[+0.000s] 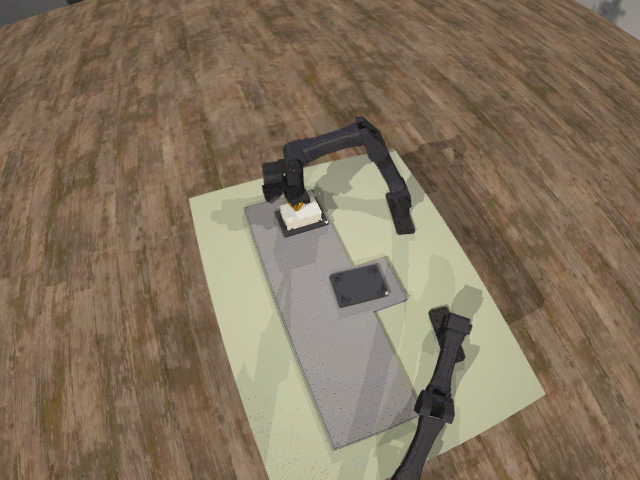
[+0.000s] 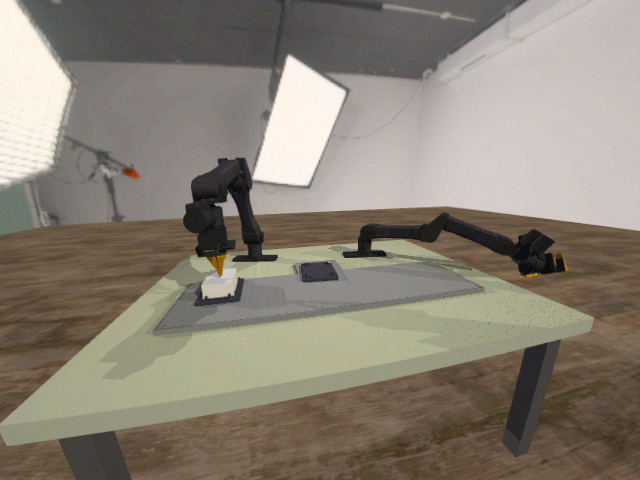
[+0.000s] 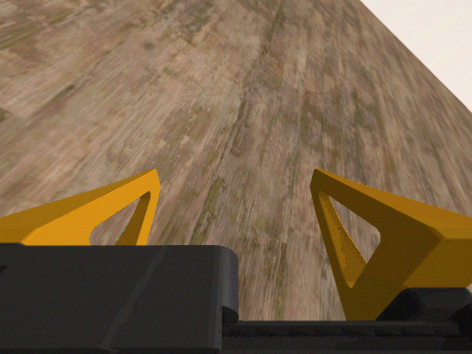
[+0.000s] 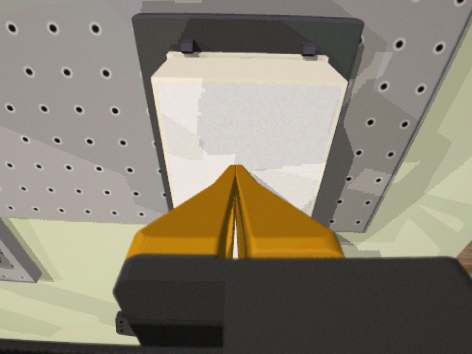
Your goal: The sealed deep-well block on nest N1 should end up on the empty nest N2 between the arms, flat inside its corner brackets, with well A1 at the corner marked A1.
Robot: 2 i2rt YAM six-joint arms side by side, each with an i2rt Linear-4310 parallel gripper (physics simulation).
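Places are measured from the left arm's base along level axes (x right, y ahead, z up), in millimetres.
Pixels of known places: left gripper, fingertip midpoint: [image 2: 550, 271] [image 3: 235, 177]; right gripper, fingertip midpoint: [image 1: 297, 210] [image 2: 220, 275] [image 4: 235, 175]; left arm's base, link origin: [image 1: 446, 335] [image 2: 364, 254]; right arm's base, link origin: [image 1: 399, 213] [image 2: 255, 259].
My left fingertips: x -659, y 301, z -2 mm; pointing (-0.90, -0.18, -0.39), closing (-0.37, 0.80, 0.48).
Note:
For each thing: its top centre in the pictures, then the offset to it from my left fingertips. Level surfaces: height alone.
- sealed deep-well block, top centre: [image 4: 244, 192] [image 2: 220, 275] [image 1: 301, 209] dz +68, dx +1203, dy +70 mm
- dark nest N2, top centre: [image 1: 359, 283] [image 2: 318, 268] dz +33, dx +894, dy -63 mm
- grey perforated plate, surface height: dz +15 mm
- pale green table, surface height: dz +2 mm
The sealed deep-well block [image 1: 306, 217] [image 2: 219, 288] [image 4: 260, 125], white with a pale cream side, sits on the dark nest N1 [image 1: 289, 231] [image 2: 205, 301] [image 4: 250, 31]. The dark nest N2 [image 1: 359, 285] [image 2: 319, 271] is empty between the arms, with a small white mark at one corner. My right gripper [image 1: 296, 208] [image 2: 220, 274] [image 4: 235, 175] is shut with nothing between its fingers; its tips are over the block's top, and whether they touch it I cannot tell. My left gripper [image 2: 546, 269] [image 3: 235, 177] is open and empty, out past the table's edge. Well A1 cannot be made out.
A grey perforated plate [image 1: 330, 335] [image 2: 392, 289] lies under nest N1, with a side piece under nest N2. It lies on a pale green table [image 1: 232, 289] [image 2: 289, 356]. The left arm [image 1: 435, 397] reaches beyond the table over the wooden floor [image 3: 235, 100].

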